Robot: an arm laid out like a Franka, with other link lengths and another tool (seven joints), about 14 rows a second.
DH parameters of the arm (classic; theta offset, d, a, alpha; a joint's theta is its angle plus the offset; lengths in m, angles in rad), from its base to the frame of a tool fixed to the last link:
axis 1: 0 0.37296 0 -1.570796
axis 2: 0 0 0 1.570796
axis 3: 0 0.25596 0.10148 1.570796
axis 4: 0 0 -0.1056 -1.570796
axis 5: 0 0.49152 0 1.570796
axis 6: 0 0 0.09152 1.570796
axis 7: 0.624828 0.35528 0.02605 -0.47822
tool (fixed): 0 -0.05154 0 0
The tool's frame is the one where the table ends.
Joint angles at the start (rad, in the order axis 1, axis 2, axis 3, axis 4, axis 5, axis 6, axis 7):
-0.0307, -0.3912, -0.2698, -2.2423, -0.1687, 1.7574, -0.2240
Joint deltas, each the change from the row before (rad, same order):
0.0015, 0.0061, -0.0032, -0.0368, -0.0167, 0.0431, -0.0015
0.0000, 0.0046, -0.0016, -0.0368, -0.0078, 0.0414, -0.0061
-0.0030, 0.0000, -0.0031, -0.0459, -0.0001, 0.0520, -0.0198
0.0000, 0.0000, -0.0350, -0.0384, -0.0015, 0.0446, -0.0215
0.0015, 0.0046, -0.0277, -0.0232, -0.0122, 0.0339, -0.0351
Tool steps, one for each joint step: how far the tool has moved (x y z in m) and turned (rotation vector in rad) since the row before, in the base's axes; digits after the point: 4 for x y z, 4 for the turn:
-0.0009, -0.0021, -0.0213, -0.0133, 0.0033, 0.0118
-0.0015, 0.0010, -0.0204, -0.0043, 0.0015, 0.0141
-0.0022, 0.0024, -0.0222, 0.0054, -0.0059, 0.0224
-0.0076, -0.0110, -0.0204, 0.0157, -0.0061, -0.0034
-0.0055, -0.0105, -0.0146, 0.0031, -0.0027, 0.0210

